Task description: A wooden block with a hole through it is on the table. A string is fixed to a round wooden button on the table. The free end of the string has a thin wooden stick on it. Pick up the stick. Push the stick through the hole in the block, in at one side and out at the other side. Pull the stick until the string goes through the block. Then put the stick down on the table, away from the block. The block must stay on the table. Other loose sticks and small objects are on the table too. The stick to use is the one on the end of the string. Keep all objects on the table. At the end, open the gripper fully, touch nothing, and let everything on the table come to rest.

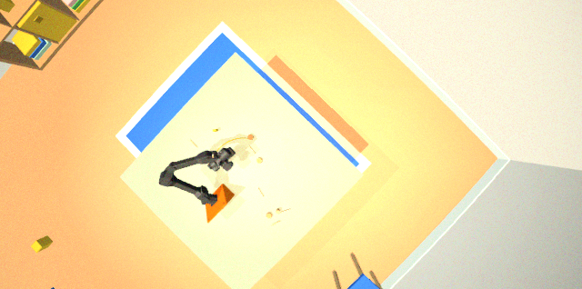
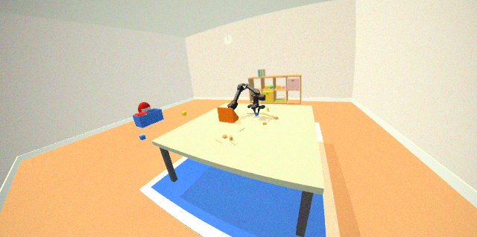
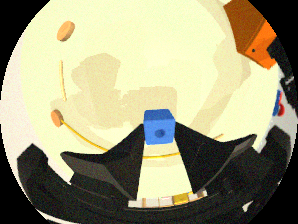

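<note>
Now: the blue block right at my gripper tip. The rest, counted from my gripper tip: yellow cube 6 cm ahead, 20 cm to the left, 1 cm below.
</note>
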